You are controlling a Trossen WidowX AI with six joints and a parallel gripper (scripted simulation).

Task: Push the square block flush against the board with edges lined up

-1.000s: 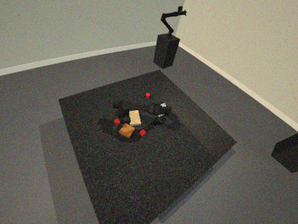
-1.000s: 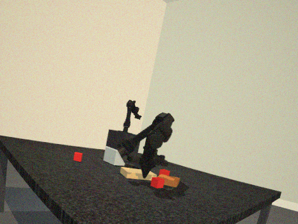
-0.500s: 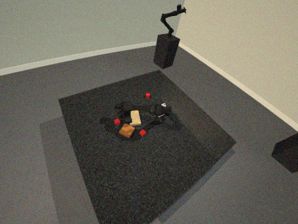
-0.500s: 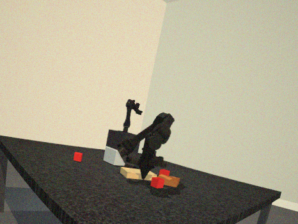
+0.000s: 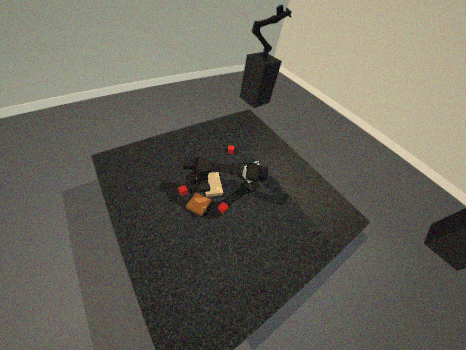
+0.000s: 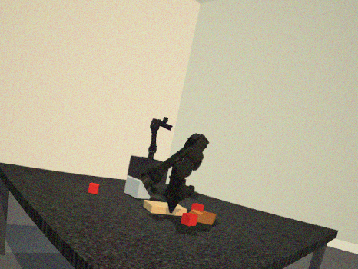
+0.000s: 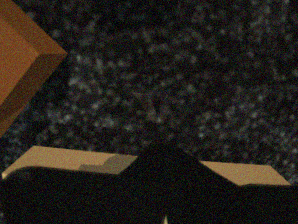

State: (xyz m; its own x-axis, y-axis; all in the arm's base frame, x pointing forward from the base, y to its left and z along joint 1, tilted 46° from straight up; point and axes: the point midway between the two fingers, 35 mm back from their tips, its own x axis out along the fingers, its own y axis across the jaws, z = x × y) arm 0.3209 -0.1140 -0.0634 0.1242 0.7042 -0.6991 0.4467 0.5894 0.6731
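The tan flat board lies 60 mm behind my gripper tip and 30 mm to the left of it. The rest, counted from my gripper tip: orange square block 90 mm ahead, 90 mm to the left.
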